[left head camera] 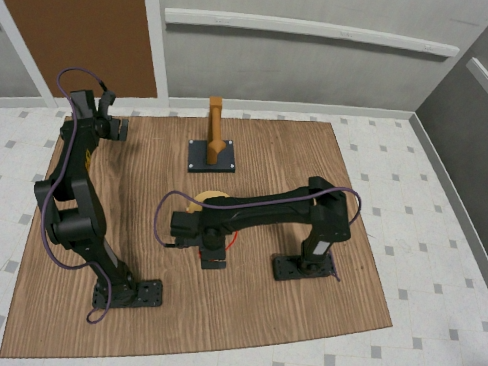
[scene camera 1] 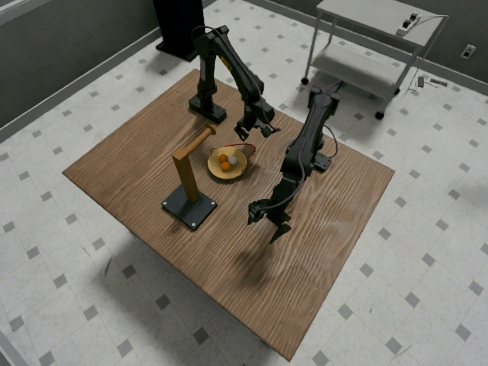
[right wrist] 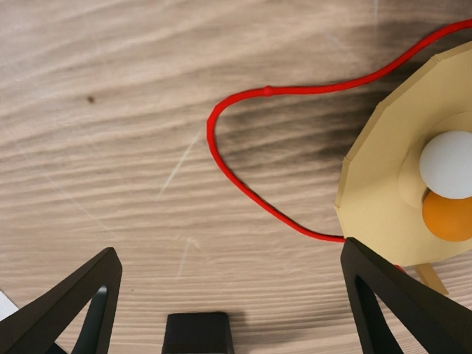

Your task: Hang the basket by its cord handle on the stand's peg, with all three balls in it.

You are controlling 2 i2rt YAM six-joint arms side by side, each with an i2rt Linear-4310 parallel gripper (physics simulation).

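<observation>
The yellow basket sits upright on the table, partly hidden by the right arm in the head camera. In scene camera 1 it holds a white ball, an orange ball and another orange ball. Its red cord handle lies looped out to one side. My right gripper is open and empty, above the table near the loop. My left gripper is open and empty, far from the basket. The peg is bare.
The stand's wooden post rises from a dark base plate beside the basket. The wooden table carries both arm mounts. A white cart stands on the floor beyond the table.
</observation>
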